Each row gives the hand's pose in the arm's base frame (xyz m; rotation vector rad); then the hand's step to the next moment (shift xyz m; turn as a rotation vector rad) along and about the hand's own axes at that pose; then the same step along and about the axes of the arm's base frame.
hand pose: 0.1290 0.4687 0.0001 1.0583 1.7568 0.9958
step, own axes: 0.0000 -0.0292 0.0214 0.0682 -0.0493 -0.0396
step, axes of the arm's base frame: 0.0121 -0.0053 -0.0337 -0.0693 0.0386 -0.0485
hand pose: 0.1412 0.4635 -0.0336 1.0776 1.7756 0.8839
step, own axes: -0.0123 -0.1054 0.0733 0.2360 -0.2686 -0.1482
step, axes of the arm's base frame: 0.0375 -0.0412 -0.1163 -0.2806 0.0951 -0.2491
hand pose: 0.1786 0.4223 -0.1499 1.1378 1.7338 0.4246
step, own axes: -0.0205 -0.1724 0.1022 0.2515 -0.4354 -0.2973
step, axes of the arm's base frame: 0.0042 -0.1249 -0.1581 -0.4936 0.0560 -0.3073
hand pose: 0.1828 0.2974 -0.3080 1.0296 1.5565 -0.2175
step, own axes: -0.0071 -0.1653 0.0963 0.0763 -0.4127 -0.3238
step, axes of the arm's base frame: -0.0486 -0.1635 -0.0870 -0.5118 0.0023 -0.1380
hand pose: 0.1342 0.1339 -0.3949 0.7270 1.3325 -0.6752
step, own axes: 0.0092 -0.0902 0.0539 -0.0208 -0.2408 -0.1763
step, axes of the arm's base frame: -0.0373 -0.0980 -0.0115 -0.2987 -0.0072 -0.0145
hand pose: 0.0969 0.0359 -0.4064 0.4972 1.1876 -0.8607
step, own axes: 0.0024 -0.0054 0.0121 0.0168 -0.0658 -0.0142
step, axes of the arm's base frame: 0.0032 -0.0129 0.0022 -0.0587 -0.0341 -0.0141
